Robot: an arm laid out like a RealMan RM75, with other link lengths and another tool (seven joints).
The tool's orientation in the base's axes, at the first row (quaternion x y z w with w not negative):
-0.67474, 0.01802, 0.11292, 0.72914
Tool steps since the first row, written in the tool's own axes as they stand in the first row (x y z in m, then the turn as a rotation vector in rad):
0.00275, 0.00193, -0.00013, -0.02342, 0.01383, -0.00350
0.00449, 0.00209, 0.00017, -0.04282, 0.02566, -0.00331
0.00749, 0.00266, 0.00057, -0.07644, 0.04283, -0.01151
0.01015, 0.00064, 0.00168, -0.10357, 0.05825, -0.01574
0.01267, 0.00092, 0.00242, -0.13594, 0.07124, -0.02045
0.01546, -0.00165, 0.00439, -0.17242, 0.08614, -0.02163
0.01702, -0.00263, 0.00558, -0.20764, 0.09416, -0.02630
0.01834, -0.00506, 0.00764, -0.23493, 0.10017, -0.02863
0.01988, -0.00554, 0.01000, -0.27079, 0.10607, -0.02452
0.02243, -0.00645, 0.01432, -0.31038, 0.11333, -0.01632
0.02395, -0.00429, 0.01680, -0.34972, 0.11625, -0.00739
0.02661, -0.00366, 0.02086, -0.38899, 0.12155, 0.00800
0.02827, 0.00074, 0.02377, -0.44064, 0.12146, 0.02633
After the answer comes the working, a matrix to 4 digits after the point.
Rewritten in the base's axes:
0.00233, 0.00038, -0.00239, -0.02498, -0.00586, -0.00968
0.00396, 0.00093, -0.00284, -0.04613, -0.00764, -0.01779
0.00672, 0.00178, -0.00389, -0.08108, -0.01936, -0.02933
0.00955, 0.00313, -0.00229, -0.10989, -0.02636, -0.03997
0.01186, 0.00423, -0.00295, -0.14327, -0.03473, -0.04734
0.01481, 0.00640, -0.00076, -0.18146, -0.04006, -0.05552
0.01637, 0.00773, 0.00003, -0.21669, -0.04911, -0.05750
0.01785, 0.00980, 0.00236, -0.24411, -0.05485, -0.05873
0.01915, 0.01232, 0.00276, -0.28066, -0.05545, -0.05773
0.02126, 0.01688, 0.00358, -0.32162, -0.05244, -0.05705
0.02202, 0.01969, 0.00142, -0.36161, -0.04895, -0.05209
0.02398, 0.02411, 0.00068, -0.40280, -0.03892, -0.04890
0.02439, 0.02750, -0.00367, -0.45539, -0.02806, -0.03795

The tool's axes in the first row as the columns of a matrix, in the base's axes (rounded; the answer above uses it unrounded):
0.9738, -0.1890, -0.1261
0.1404, 0.0639, 0.9880
-0.1787, -0.9799, 0.0888

